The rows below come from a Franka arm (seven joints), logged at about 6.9 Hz.
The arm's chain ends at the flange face. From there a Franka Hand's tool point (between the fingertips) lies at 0.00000 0.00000 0.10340 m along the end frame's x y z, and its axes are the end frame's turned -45 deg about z.
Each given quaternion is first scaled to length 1.
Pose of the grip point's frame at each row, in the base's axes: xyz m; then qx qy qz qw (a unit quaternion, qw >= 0):
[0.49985 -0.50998 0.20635 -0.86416 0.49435 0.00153 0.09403]
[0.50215 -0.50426 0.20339 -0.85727 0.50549 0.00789 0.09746]
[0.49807 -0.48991 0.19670 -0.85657 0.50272 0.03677 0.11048]
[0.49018 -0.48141 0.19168 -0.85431 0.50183 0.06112 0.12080]
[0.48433 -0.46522 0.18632 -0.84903 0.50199 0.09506 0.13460]
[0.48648 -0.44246 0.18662 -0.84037 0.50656 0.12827 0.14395]
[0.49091 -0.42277 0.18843 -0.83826 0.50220 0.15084 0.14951]
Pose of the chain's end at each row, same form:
[0.49051 -0.52694 0.30792 -0.60920 0.78742 0.03740 0.08629]
[0.49336 -0.52236 0.30481 -0.59857 0.79508 0.04459 0.08702]
[0.49310 -0.51330 0.29730 -0.59899 0.79225 0.07625 0.08800]
[0.48844 -0.50909 0.29129 -0.59724 0.79056 0.10270 0.08821]
[0.48705 -0.49872 0.28410 -0.59230 0.78869 0.13933 0.08798]
[0.49369 -0.48091 0.28233 -0.58255 0.78960 0.17359 0.08391]
[0.50153 -0.46435 0.28250 -0.58227 0.78476 0.19657 0.08041]

